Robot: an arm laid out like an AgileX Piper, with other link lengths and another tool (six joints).
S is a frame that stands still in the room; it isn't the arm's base.
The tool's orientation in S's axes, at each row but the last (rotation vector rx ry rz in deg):
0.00, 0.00, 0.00
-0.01, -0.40, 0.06
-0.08, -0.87, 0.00
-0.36, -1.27, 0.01
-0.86, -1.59, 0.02
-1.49, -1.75, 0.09
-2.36, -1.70, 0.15
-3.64, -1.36, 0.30
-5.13, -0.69, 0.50
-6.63, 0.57, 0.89
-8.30, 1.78, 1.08
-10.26, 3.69, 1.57
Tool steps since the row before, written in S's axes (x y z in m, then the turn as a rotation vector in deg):
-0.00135, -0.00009, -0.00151, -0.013, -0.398, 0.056
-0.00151, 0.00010, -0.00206, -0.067, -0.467, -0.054
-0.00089, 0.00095, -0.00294, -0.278, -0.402, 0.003
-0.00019, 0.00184, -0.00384, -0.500, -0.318, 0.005
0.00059, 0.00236, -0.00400, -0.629, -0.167, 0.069
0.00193, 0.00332, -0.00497, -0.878, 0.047, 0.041
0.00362, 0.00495, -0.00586, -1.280, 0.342, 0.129
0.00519, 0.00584, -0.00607, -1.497, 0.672, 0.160
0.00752, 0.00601, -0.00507, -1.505, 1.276, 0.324
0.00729, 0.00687, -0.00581, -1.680, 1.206, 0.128
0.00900, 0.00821, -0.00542, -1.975, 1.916, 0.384
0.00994, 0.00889, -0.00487, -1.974, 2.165, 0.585
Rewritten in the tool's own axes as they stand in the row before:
-0.00135, -0.00009, -0.00151, -0.013, -0.398, 0.056
-0.00152, 0.00010, -0.00205, -0.068, -0.467, -0.054
-0.00093, 0.00095, -0.00292, -0.278, -0.402, 0.007
-0.00027, 0.00186, -0.00382, -0.500, -0.318, 0.014
0.00048, 0.00242, -0.00398, -0.627, -0.168, 0.084
0.00178, 0.00345, -0.00494, -0.876, 0.047, 0.069
0.00346, 0.00518, -0.00576, -1.275, 0.339, 0.181
0.00508, 0.00619, -0.00581, -1.489, 0.667, 0.238
0.00752, 0.00638, -0.00461, -1.489, 1.254, 0.455
0.00745, 0.00738, -0.00491, -1.663, 1.210, 0.251
0.00930, 0.00871, -0.00391, -1.954, 1.882, 0.598
0.01043, 0.00928, -0.00258, -1.962, 2.091, 0.840

